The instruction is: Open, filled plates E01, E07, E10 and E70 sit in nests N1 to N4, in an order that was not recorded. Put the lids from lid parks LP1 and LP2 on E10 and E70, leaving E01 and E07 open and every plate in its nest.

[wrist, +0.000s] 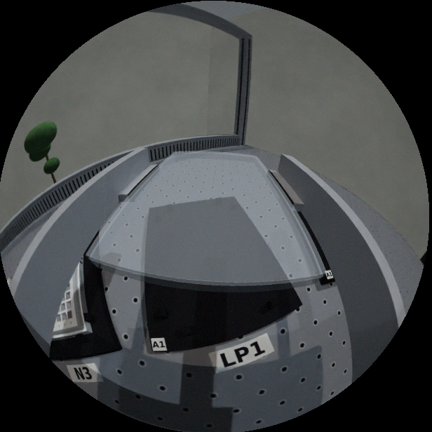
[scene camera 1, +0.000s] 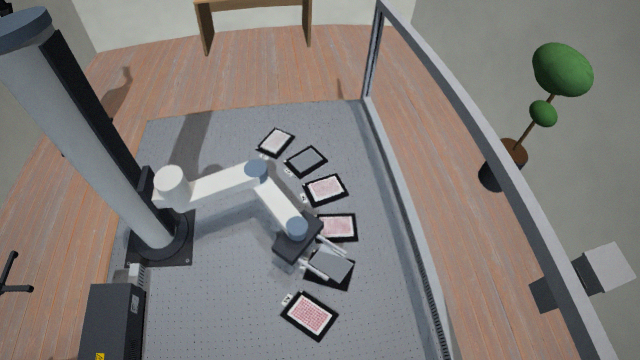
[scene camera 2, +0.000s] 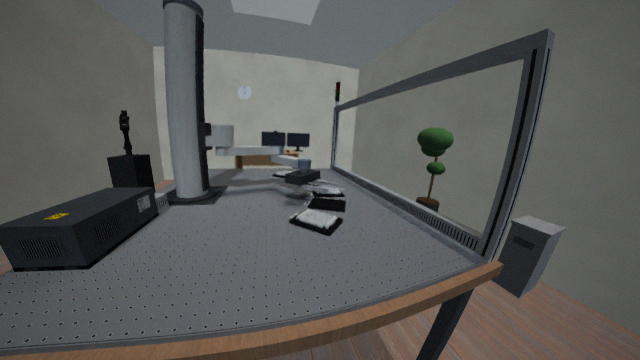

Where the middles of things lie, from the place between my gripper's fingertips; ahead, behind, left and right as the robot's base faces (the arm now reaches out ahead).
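Scene:
I'm looking at the lid park LP1 (wrist: 215, 317), and my gripper is 80 mm above it, 20 mm past it and 20 mm to the right of it.

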